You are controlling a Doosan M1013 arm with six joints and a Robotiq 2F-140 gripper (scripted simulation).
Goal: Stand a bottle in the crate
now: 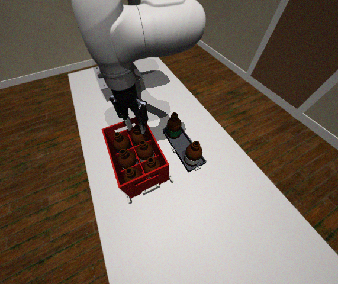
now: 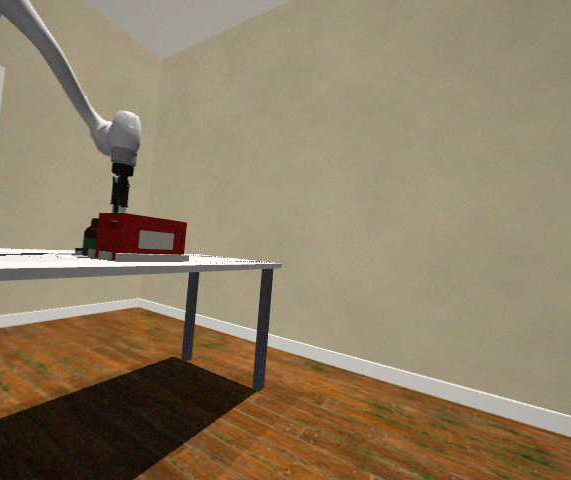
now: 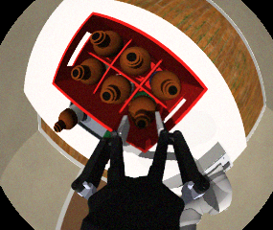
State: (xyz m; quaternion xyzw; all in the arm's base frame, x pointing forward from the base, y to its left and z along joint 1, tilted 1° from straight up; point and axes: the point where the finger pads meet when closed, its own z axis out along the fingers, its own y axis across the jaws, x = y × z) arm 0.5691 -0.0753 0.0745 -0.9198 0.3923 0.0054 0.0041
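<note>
Right now my hand is 9 cm above the bottle. From my hand the other things lie so: red crate 9 cm ahead, 5 cm to the right, 9 cm below; dark tray 10 cm ahead, 19 cm to the left, 16 cm below.
</note>
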